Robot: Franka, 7 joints.
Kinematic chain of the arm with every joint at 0, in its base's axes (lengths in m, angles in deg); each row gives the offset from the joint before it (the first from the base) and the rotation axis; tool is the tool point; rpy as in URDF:
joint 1: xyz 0 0 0.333 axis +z
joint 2: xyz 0 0 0 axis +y
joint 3: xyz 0 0 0.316 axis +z
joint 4: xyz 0.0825 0 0 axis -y
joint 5: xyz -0.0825 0 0.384 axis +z
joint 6: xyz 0 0 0 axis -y
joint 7: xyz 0.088 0 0 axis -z
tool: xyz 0 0 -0.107 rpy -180 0 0
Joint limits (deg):
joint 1: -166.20..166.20
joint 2: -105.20..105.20
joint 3: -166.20..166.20
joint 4: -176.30..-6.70
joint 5: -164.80..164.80
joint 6: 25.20..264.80
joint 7: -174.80..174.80
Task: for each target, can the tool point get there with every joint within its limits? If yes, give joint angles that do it. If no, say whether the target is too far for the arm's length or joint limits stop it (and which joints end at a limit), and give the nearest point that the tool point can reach.
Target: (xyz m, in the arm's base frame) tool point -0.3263 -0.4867 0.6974
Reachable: yes | joints 64.56 -82.36 13.19 -26.52 7.71 44.77 -17.12
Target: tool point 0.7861 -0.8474 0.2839
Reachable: no: too far | nearest point 0.5829 -0.6284 0.2966 | short by 0.299 m
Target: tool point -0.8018 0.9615 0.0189
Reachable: no: too far | nearest point -0.5329 0.6391 0.1242 | short by 0.433 m
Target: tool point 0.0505 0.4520 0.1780
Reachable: yes | joints -132.90 -29.88 -136.49 -125.45 135.01 190.57 -55.05
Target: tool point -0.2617 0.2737 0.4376
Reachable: yes | joints 23.88 67.55 124.50 -148.75 113.95 180.73 141.00
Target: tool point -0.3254 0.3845 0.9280
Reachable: yes | joints -8.16 -41.44 50.92 -46.64 -79.30 206.60 -53.46
